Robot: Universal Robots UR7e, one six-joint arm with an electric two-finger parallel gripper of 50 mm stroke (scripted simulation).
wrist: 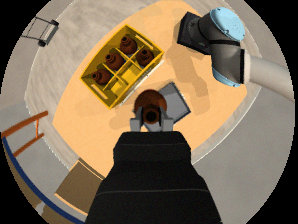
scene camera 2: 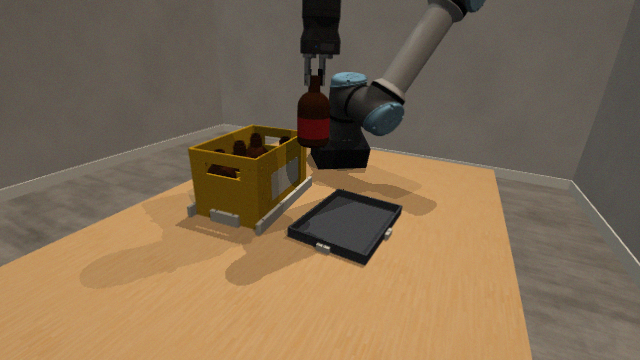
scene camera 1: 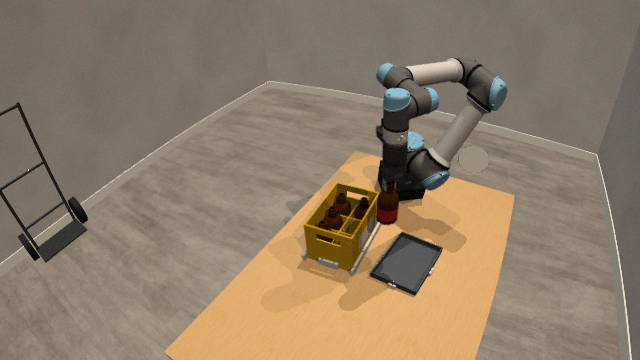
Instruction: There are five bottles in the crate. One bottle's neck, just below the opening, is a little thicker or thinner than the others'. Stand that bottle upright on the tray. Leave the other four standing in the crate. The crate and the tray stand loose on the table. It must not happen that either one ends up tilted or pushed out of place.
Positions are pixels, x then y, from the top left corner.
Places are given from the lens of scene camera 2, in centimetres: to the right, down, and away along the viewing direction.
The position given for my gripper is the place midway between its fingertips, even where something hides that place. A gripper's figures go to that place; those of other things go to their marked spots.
my gripper (scene camera 2: 314, 85): -1, -21, 66
yellow crate (scene camera 2: 264, 182): -13, 1, 68
dark flat tray (scene camera 2: 353, 225): 8, 11, 73
